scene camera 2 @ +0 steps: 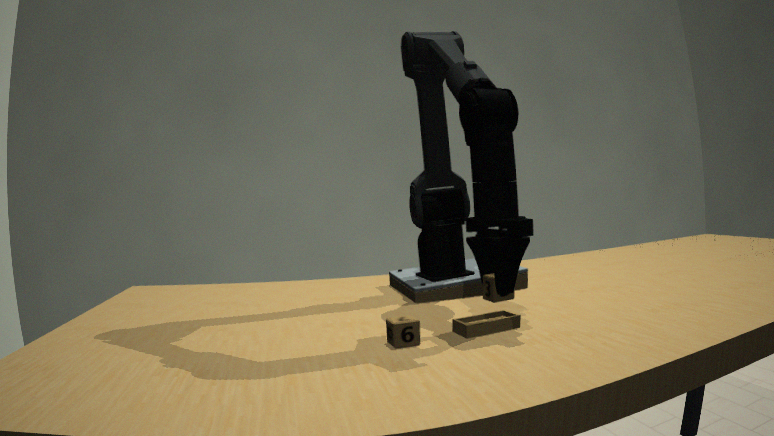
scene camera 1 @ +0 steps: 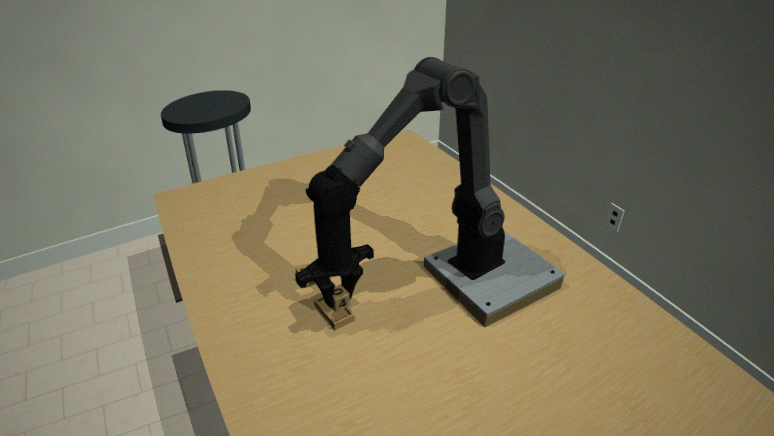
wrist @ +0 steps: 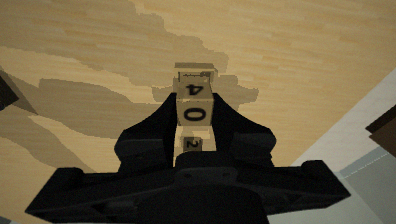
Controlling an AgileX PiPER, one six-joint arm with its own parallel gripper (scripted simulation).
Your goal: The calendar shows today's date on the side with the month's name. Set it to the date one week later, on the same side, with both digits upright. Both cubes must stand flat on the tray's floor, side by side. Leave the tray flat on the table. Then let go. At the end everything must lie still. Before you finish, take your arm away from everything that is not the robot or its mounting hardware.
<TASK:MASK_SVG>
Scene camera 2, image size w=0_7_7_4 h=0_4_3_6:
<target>gripper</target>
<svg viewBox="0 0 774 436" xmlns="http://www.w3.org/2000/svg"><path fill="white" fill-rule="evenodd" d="M517 181L473 183L474 217L466 218L466 232L477 232L475 236L467 237L466 242L477 262L482 285L483 275L494 274L498 295L513 293L521 260L530 243L529 236L533 236L533 219L519 216Z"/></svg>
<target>wooden digit cube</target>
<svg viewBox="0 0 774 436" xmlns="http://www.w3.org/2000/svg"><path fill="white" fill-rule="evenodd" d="M411 315L387 318L387 342L394 348L420 345L420 321Z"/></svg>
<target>small wooden tray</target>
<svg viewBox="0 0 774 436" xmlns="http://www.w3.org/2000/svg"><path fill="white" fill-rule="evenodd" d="M521 315L507 310L500 310L452 319L452 332L468 339L520 328Z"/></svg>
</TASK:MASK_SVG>
